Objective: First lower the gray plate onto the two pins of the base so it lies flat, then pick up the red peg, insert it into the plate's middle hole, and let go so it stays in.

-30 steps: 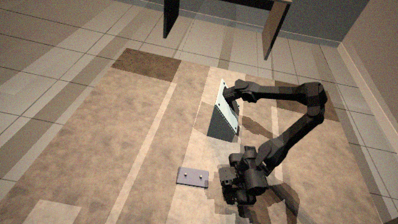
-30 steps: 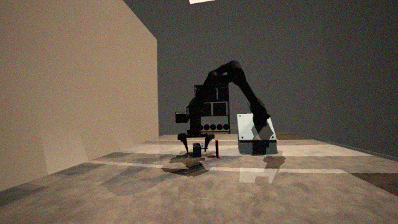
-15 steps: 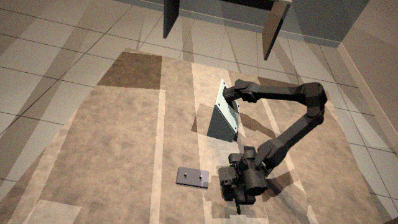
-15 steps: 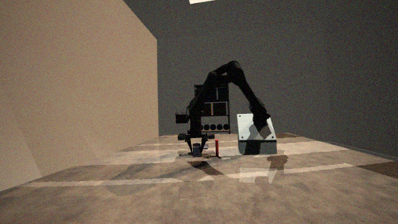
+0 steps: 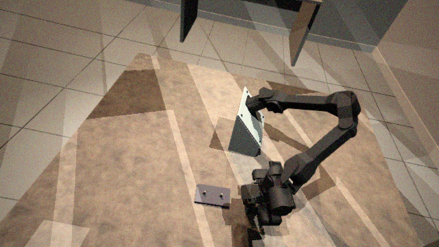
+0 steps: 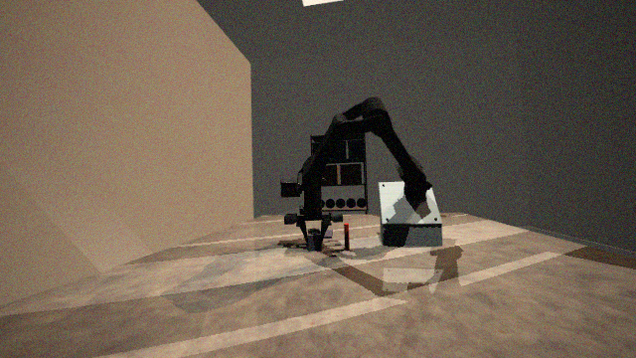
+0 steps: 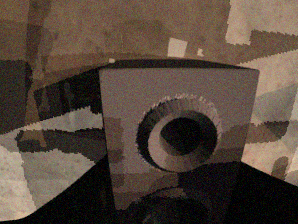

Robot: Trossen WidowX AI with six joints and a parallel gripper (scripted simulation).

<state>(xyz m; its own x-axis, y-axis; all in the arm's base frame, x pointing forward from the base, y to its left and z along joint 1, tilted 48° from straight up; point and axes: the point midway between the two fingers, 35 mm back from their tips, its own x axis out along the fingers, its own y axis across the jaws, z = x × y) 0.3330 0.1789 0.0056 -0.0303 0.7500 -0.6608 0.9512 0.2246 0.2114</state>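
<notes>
The flat base lies 10 mm ahead of my gripper tip and 170 mm to the right of it. Also, from my gripper tip: red peg 110 mm behind, 20 mm to the left, 30 mm above; gray plate 30 mm above.
</notes>
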